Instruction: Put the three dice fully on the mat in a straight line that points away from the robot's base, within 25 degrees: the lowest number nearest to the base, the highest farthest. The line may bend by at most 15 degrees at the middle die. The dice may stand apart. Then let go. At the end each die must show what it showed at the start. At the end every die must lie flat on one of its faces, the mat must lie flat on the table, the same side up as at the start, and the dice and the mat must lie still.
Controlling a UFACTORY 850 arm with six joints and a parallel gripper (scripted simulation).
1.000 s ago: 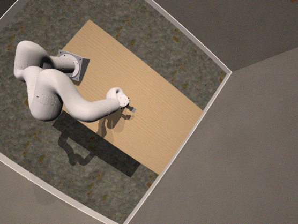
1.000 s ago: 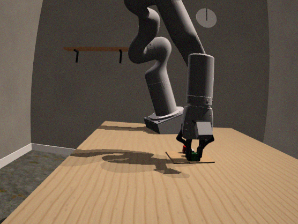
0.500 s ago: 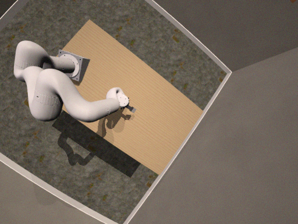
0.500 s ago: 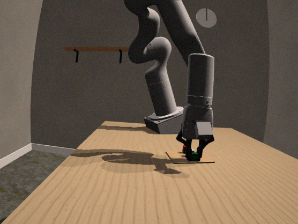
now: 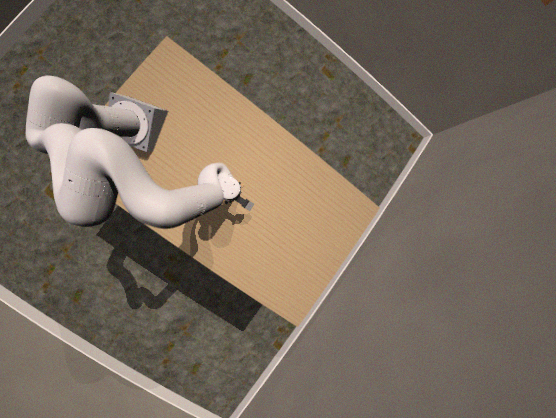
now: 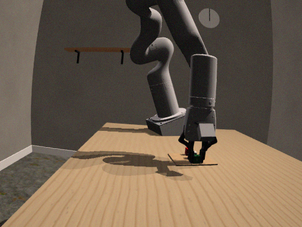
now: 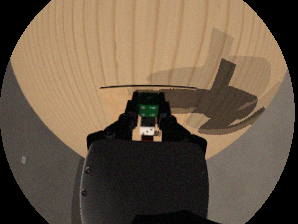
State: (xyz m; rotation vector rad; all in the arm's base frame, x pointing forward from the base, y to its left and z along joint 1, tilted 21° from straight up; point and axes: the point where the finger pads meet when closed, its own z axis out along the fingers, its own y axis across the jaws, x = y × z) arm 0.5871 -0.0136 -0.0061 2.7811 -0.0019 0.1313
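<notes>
Now: hand 10 mm above the green die. Also, from my hand: white die (50 mm behind, 10 mm below); red die (100 mm behind, 10 mm below); tan mat (50 mm behind, 20 mm below).
</notes>
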